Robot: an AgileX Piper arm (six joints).
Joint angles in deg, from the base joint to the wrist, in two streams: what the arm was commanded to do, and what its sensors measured. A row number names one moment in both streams.
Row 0, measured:
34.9 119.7 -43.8 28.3 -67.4 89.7
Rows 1 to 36, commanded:
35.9 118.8 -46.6 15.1 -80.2 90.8
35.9 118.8 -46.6 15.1 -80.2 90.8
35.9 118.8 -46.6 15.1 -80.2 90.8
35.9 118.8 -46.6 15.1 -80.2 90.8
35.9 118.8 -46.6 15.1 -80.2 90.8
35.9 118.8 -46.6 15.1 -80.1 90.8
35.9 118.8 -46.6 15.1 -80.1 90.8
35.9 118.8 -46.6 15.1 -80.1 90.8
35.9 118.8 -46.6 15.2 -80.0 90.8
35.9 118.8 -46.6 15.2 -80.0 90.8
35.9 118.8 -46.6 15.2 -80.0 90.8
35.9 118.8 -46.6 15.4 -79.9 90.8
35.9 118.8 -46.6 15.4 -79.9 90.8
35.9 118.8 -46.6 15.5 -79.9 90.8
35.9 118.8 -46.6 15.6 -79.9 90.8
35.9 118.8 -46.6 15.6 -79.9 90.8
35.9 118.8 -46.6 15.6 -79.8 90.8
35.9 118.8 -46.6 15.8 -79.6 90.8
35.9 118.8 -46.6 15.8 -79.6 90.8
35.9 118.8 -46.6 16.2 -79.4 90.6
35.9 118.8 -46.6 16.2 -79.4 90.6
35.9 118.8 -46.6 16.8 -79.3 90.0
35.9 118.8 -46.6 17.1 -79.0 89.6
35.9 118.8 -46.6 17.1 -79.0 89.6
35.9 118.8 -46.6 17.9 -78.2 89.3
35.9 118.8 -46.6 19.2 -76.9 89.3
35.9 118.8 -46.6 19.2 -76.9 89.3
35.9 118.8 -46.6 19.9 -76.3 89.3
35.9 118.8 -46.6 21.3 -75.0 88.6
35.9 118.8 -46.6 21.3 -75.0 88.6
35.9 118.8 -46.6 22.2 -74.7 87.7
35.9 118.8 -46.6 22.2 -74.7 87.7
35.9 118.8 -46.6 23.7 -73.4 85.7
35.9 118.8 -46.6 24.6 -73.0 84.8
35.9 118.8 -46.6 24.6 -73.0 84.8
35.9 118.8 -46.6 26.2 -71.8 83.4
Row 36, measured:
35.9 119.7 -45.0 27.0 -67.4 86.6
